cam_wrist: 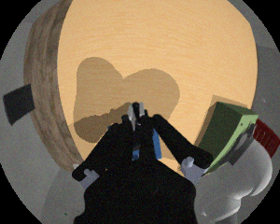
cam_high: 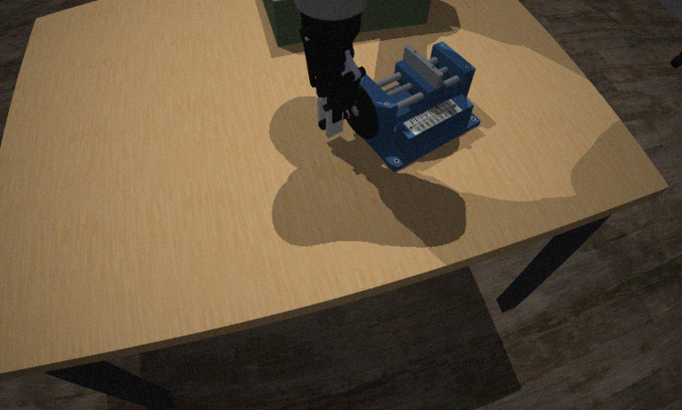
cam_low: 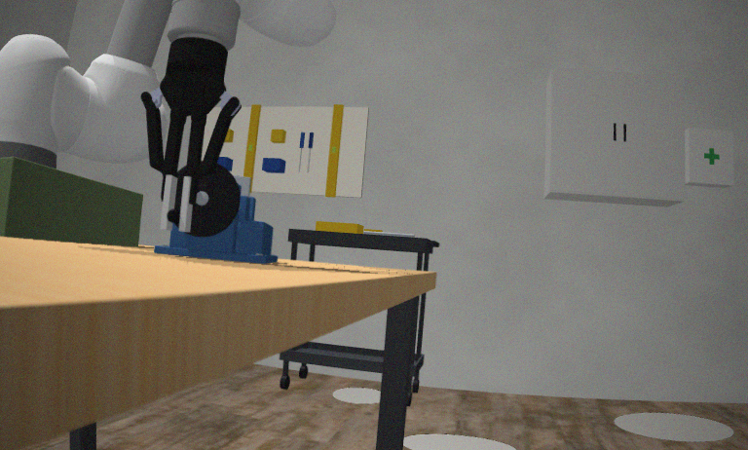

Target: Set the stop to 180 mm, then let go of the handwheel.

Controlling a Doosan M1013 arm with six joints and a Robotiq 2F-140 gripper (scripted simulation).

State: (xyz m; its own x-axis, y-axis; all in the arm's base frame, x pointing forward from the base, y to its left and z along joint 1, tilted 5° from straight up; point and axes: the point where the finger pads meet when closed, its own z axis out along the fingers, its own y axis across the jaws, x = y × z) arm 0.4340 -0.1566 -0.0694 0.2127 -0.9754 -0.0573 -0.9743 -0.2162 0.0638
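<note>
My gripper is now 20 mm to the right of the handwheel and 10 mm above it. Also, from my hand: stop plate: 160 mm to the left, 30 mm above.
</note>
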